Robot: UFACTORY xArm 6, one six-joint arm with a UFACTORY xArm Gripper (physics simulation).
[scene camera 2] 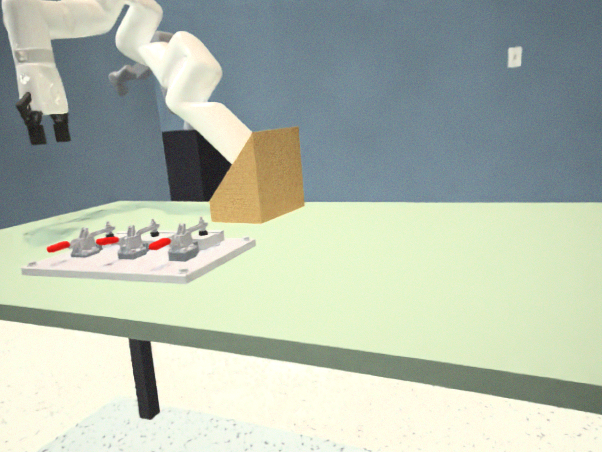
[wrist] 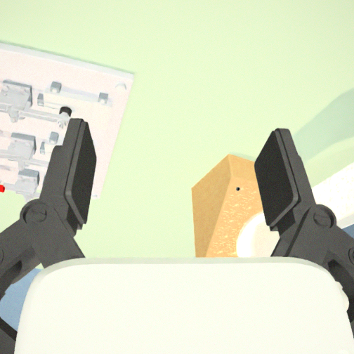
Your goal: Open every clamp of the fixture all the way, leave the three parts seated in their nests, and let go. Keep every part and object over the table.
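Places are measured from the arm's base along level axes (x left, y back, z up), in millimetres.
Pixels of known places: gripper, fingertip midpoint: (scene camera 2: 51, 143); arm's base, link origin: (scene camera 2: 256, 162).
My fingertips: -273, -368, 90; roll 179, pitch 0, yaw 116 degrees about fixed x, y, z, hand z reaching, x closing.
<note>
Ahead of a thing's pixels: the offset from my fingertips to its top centre, as dx, dy, dz. "spot": to the spot under its first point.
A pale fixture plate {spot: +362, -179, -212} (scene camera 2: 105, 274) (wrist: 107, 120) lies on the table. Three grey toggle clamps {+223, -114, -154} (scene camera 2: 86, 246) {+331, -93, -150} (scene camera 2: 132, 246) {+439, -75, -144} (scene camera 2: 182, 247) stand on it in a row. Their red handles {spot: +242, -177, -172} (scene camera 2: 58, 246) {spot: +351, -157, -159} (scene camera 2: 107, 240) {spot: +458, -139, -162} (scene camera 2: 160, 243) lie low, pointing left, and their arms reach out over the nests with black tips (scene camera 2: 110, 234) (scene camera 2: 154, 233) (scene camera 2: 203, 232) pointing down. All three look closed. The parts are pale and hard to tell from their nests. My gripper (scene camera 2: 50, 136) (wrist: 179, 141) is open and empty, high above the table; in the wrist view the plate is at the left.
The tan wedge-shaped base block (scene camera 2: 277, 175) (wrist: 210, 210) carries the arm behind the fixture. A black pedestal (scene camera 2: 182, 165) stands farther back. The table's front edge (scene camera 2: 300, 355) runs in front of the plate. A wall plate (scene camera 2: 514, 57) is on the blue wall.
</note>
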